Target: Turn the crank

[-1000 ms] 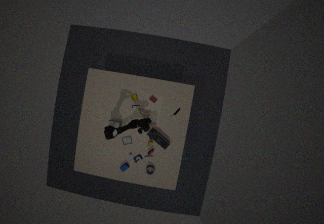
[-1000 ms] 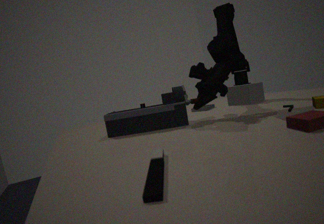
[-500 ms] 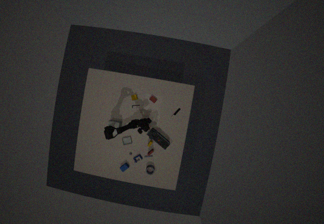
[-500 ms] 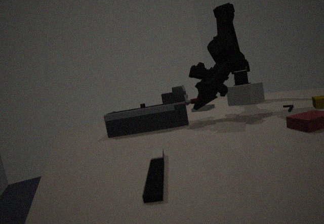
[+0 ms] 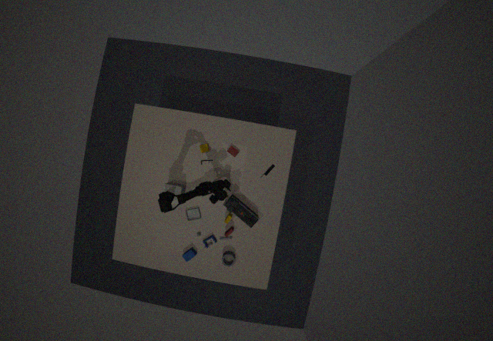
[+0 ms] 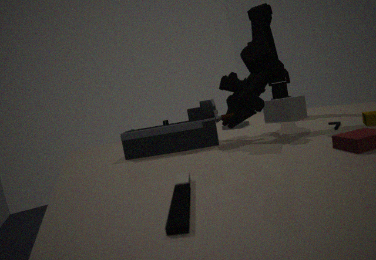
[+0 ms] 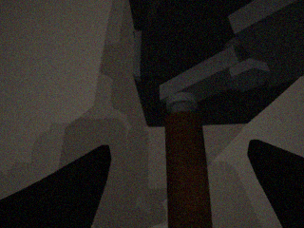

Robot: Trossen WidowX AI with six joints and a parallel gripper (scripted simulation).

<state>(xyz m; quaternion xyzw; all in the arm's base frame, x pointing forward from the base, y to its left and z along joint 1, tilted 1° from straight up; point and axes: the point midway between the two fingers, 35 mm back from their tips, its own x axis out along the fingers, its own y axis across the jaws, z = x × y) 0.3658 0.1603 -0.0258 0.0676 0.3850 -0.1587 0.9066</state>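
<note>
Now: gripper tip 20 mm past the brown crank handle, 10 mm to the right of it and 30 mm below it. Round my gripper tip: red pointer 150 mm ahead, 80 mm to the right, 40 mm above; grey plate 190 mm behind, 250 mm to the right, 40 mm below; blue piece 110 mm behind, 560 mm to the right, 20 mm below.
</note>
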